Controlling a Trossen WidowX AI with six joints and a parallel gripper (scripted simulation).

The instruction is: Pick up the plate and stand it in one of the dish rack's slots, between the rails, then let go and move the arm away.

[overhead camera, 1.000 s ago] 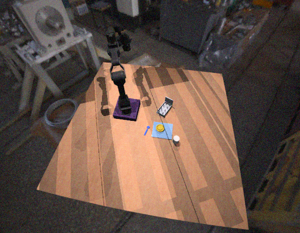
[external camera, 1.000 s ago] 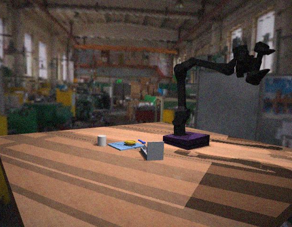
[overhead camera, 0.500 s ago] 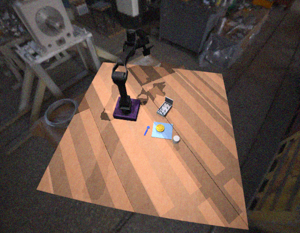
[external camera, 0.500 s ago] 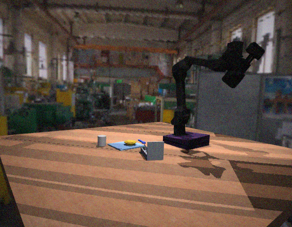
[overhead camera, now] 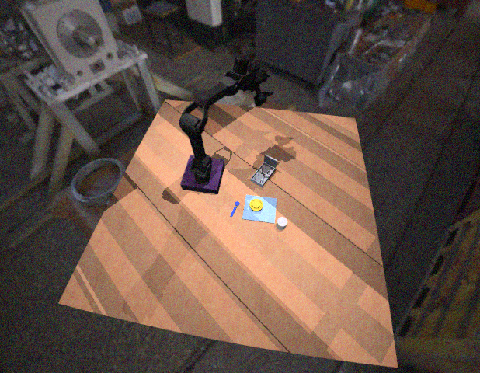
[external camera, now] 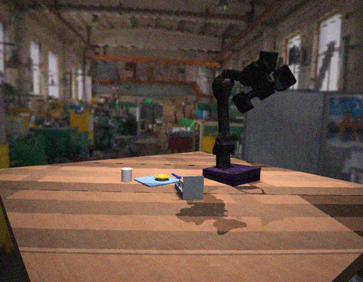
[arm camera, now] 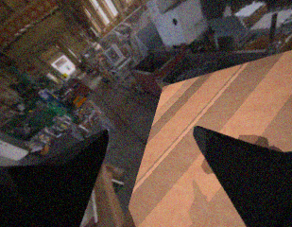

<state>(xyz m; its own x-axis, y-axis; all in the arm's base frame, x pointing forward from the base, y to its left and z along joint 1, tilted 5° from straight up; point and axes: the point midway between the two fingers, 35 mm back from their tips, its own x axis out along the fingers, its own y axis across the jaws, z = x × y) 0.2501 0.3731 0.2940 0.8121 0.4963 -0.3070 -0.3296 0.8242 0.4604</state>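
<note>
Right now the yellow plate is 47 cm to the right of my gripper tip, 33 cm below it and 1 cm behind it. Round my gripper tip: blue spoon 49 cm to the right, 34 cm below, 11 cm behind; light blue mat 48 cm to the right, 34 cm below; grey dish rack 32 cm below, 28 cm to the right, 1 cm ahead.
</note>
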